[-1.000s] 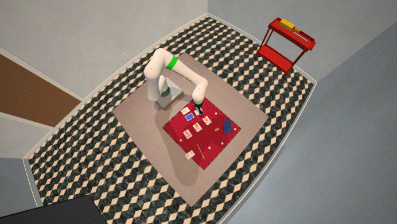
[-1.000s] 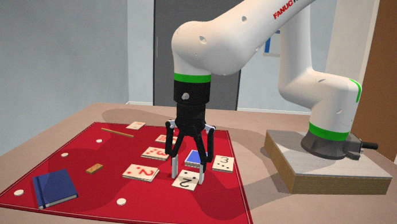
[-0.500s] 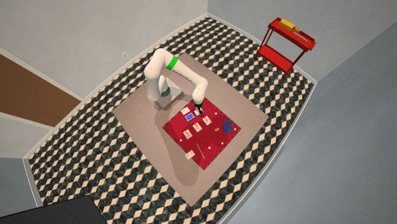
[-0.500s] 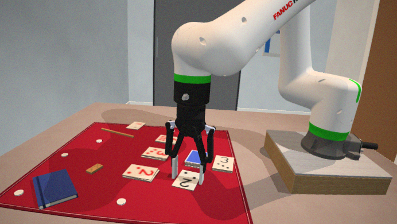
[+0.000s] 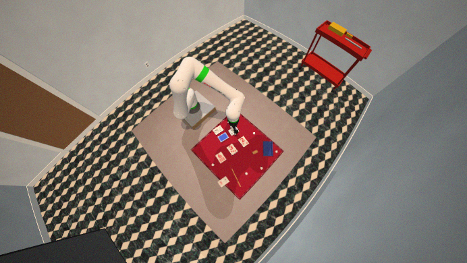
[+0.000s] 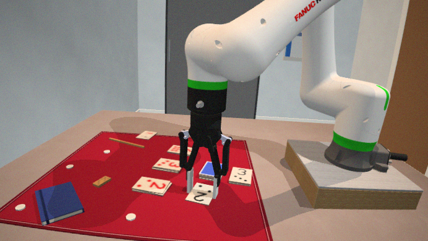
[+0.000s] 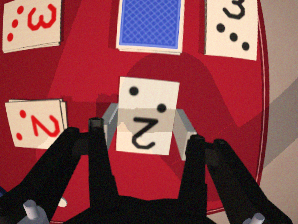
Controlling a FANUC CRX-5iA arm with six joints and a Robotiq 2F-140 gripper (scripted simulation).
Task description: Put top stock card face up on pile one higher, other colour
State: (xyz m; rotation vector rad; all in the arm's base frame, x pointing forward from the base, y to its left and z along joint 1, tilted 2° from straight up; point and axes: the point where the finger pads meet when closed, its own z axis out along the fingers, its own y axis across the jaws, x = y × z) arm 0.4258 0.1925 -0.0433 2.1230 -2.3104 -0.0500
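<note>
Now: the red card cloth 180 mm ahead of my hand, 90 mm to the right of it and 40 mm below it. From my hand the other things lie so: blue notebook: 330 mm ahead, 150 mm to the left, 20 mm below; then red 2 card: 140 mm ahead, 20 mm below, 10 mm to the left; then wooden stick: 370 mm ahead, 240 mm to the right, 30 mm below.
</note>
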